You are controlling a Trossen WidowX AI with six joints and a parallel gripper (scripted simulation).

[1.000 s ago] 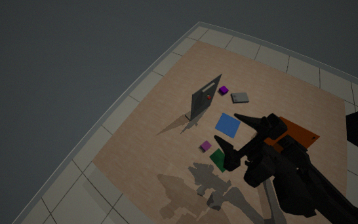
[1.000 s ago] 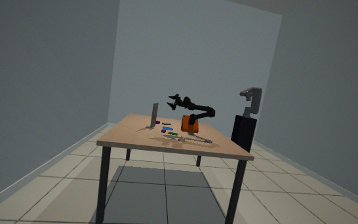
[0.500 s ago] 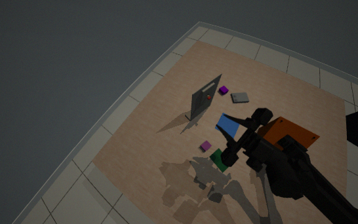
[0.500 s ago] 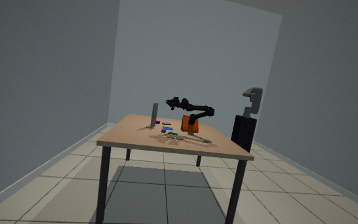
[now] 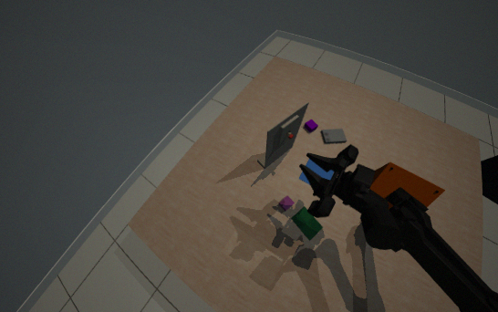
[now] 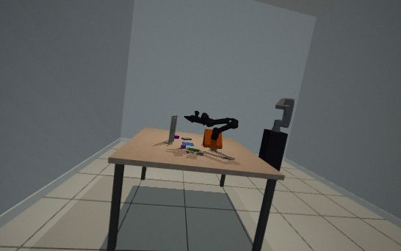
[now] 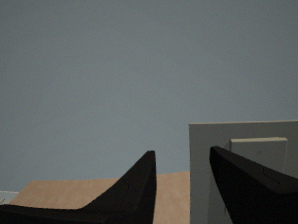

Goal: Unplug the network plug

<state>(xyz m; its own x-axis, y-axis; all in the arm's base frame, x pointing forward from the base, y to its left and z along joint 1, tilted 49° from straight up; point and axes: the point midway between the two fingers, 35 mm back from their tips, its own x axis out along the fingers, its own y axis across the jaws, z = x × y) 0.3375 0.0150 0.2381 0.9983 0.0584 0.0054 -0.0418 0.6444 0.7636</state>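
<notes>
My gripper tip is now 9 cm short of the red plug, 10 cm to the left of it and 9 cm above it. The rest, counted from my gripper tip: blue marked square: 7 cm behind, 14 cm to the right, 30 cm below; green block: 14 cm behind, 6 cm to the left, 30 cm below; grey upright panel: 11 cm ahead, 11 cm to the right, 17 cm below.
</notes>
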